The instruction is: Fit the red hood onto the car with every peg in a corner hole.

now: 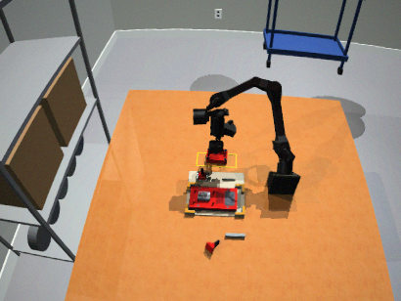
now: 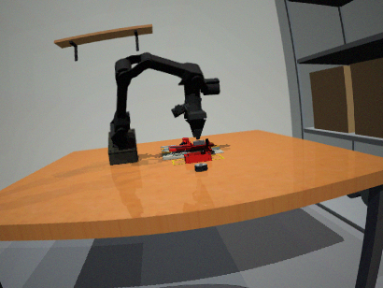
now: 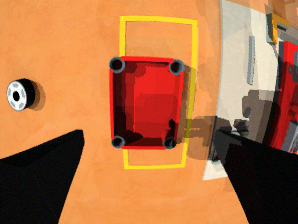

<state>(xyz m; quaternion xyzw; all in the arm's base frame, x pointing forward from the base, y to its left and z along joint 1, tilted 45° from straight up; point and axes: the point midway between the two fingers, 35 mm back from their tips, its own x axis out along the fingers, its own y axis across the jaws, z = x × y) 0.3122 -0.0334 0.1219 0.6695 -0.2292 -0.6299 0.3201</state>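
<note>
The red hood is 70 mm below my gripper tip. Also, from my gripper tip: jig (20 mm behind, 210 mm to the left, 70 mm below); then grey engine block (10 mm ahead, 250 mm to the left, 60 mm below); then small round wheel (160 mm to the right, 70 mm below).
</note>
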